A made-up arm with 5 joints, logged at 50 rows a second.
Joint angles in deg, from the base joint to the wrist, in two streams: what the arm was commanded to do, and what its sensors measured. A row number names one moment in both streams.
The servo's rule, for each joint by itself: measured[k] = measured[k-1] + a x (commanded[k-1-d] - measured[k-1]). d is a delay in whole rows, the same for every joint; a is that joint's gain. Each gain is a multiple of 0.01, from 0.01 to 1. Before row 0 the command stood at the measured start. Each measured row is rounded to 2 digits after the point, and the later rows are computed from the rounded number. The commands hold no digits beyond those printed.
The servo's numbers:
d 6
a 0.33 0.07 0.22 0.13 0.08
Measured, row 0:
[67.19 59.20 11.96 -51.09 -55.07]
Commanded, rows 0 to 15:
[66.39 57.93 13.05 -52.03 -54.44]
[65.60 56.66 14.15 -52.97 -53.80]
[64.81 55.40 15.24 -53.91 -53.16]
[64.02 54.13 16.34 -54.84 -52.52]
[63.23 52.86 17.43 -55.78 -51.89]
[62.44 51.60 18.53 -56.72 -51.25]
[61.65 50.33 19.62 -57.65 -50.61]
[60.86 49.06 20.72 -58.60 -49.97]
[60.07 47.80 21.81 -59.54 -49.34]
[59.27 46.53 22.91 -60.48 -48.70]
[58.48 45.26 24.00 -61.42 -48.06]
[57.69 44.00 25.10 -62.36 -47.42]
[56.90 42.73 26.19 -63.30 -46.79]
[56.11 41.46 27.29 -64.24 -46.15]
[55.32 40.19 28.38 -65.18 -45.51]
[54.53 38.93 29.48 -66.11 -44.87]
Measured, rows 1 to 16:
[67.19 59.20 11.96 -51.09 -55.07]
[67.19 59.20 11.96 -51.09 -55.07]
[67.19 59.20 11.96 -51.09 -55.07]
[67.19 59.20 11.96 -51.09 -55.07]
[67.19 59.20 11.96 -51.09 -55.07]
[67.19 59.20 11.96 -51.09 -55.07]
[66.93 59.11 12.20 -51.21 -55.02]
[66.49 58.94 12.63 -51.44 -54.92]
[65.94 58.69 13.20 -51.76 -54.78]
[65.31 58.37 13.89 -52.16 -54.60]
[64.62 57.98 14.67 -52.63 -54.38]
[63.90 57.53 15.52 -53.16 -54.13]
[63.16 57.03 16.42 -53.74 -53.85]
[62.40 56.47 17.37 -54.37 -53.54]
[61.63 55.86 18.35 -55.04 -53.20]
[60.85 55.21 19.35 -55.75 -52.84]

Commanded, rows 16 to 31:
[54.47 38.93 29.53 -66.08 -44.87]
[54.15 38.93 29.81 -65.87 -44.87]
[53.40 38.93 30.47 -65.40 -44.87]
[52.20 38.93 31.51 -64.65 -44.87]
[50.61 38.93 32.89 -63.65 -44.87]
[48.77 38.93 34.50 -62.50 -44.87]
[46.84 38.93 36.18 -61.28 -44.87]
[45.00 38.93 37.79 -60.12 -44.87]
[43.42 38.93 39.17 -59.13 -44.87]
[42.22 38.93 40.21 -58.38 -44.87]
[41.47 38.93 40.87 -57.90 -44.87]
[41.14 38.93 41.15 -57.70 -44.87]
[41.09 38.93 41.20 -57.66 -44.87]
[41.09 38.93 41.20 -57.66 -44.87]
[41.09 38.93 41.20 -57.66 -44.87]
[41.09 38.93 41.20 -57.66 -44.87]
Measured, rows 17 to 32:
[60.07 54.51 20.37 -56.49 -52.46]
[59.28 53.77 21.41 -57.25 -52.06]
[58.49 53.00 22.46 -58.04 -51.64]
[57.70 52.19 23.52 -58.85 -51.20]
[56.91 51.35 24.59 -59.67 -50.74]
[56.12 50.48 25.67 -60.51 -50.27]
[55.58 49.67 26.52 -61.23 -49.84]
[55.11 48.92 27.24 -61.83 -49.44]
[54.55 48.22 27.95 -62.29 -49.07]
[53.77 47.57 28.73 -62.60 -48.73]
[52.73 46.97 29.65 -62.74 -48.42]
[51.42 46.41 30.72 -62.71 -48.14]
[49.91 45.89 31.92 -62.52 -47.88]
[48.29 45.40 33.21 -62.21 -47.64]
[46.68 44.95 34.52 -61.81 -47.42]
[45.21 44.53 35.77 -61.36 -47.22]

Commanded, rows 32 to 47:
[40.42 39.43 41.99 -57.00 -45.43]
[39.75 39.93 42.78 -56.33 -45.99]
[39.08 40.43 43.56 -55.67 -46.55]
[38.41 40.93 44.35 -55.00 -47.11]
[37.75 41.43 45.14 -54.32 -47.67]
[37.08 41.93 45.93 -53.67 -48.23]
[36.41 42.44 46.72 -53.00 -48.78]
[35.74 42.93 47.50 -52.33 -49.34]
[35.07 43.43 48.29 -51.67 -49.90]
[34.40 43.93 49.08 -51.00 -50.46]
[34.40 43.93 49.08 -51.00 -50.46]
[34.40 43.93 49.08 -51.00 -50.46]
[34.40 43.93 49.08 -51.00 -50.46]
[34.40 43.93 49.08 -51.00 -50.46]
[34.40 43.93 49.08 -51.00 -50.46]
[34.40 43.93 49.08 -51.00 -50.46]
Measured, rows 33 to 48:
[43.98 44.14 36.89 -60.91 -47.03]
[43.04 43.78 37.83 -60.49 -46.86]
[42.40 43.44 38.57 -60.12 -46.70]
[41.97 43.12 39.15 -59.80 -46.55]
[41.68 42.83 39.60 -59.52 -46.42]
[41.49 42.56 39.95 -59.28 -46.30]
[41.14 42.34 40.40 -58.98 -46.23]
[40.68 42.17 40.92 -58.64 -46.21]
[40.15 42.05 41.50 -58.25 -46.24]
[39.58 41.97 42.13 -57.83 -46.31]
[38.98 41.93 42.79 -57.37 -46.42]
[38.35 41.93 43.48 -56.89 -46.56]
[37.71 41.97 44.19 -56.38 -46.74]
[37.06 42.04 44.92 -55.85 -46.95]
[36.40 42.14 45.66 -55.31 -47.19]
[35.74 42.27 46.41 -54.75 -47.45]

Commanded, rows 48 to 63:
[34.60 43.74 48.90 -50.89 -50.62]
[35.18 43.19 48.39 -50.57 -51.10]
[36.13 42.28 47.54 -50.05 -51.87]
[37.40 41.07 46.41 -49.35 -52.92]
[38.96 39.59 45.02 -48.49 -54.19]
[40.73 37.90 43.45 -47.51 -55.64]
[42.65 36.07 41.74 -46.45 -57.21]
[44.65 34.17 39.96 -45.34 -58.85]
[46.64 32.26 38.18 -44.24 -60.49]
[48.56 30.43 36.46 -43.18 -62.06]
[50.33 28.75 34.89 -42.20 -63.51]
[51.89 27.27 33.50 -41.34 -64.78]
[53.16 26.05 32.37 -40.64 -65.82]
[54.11 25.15 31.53 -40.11 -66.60]
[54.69 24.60 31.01 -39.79 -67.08]
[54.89 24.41 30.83 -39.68 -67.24]
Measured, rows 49 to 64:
[35.30 42.39 47.00 -54.26 -47.69]
[35.00 42.50 47.46 -53.84 -47.91]
[34.80 42.60 47.82 -53.47 -48.11]
[34.67 42.69 48.10 -53.15 -48.30]
[34.58 42.78 48.32 -52.87 -48.47]
[34.52 42.86 48.49 -52.63 -48.63]
[34.55 42.92 48.58 -52.40 -48.79]
[34.76 42.94 48.54 -52.16 -48.97]
[35.21 42.89 48.32 -51.89 -49.20]
[35.93 42.76 47.90 -51.56 -49.50]
[36.93 42.54 47.27 -51.16 -49.88]
[38.18 42.22 46.43 -50.69 -50.34]
[39.66 41.79 45.40 -50.14 -50.89]
[41.31 41.26 44.20 -49.52 -51.53]
[43.07 40.63 42.88 -48.83 -52.25]
[44.88 39.92 41.47 -48.10 -53.03]

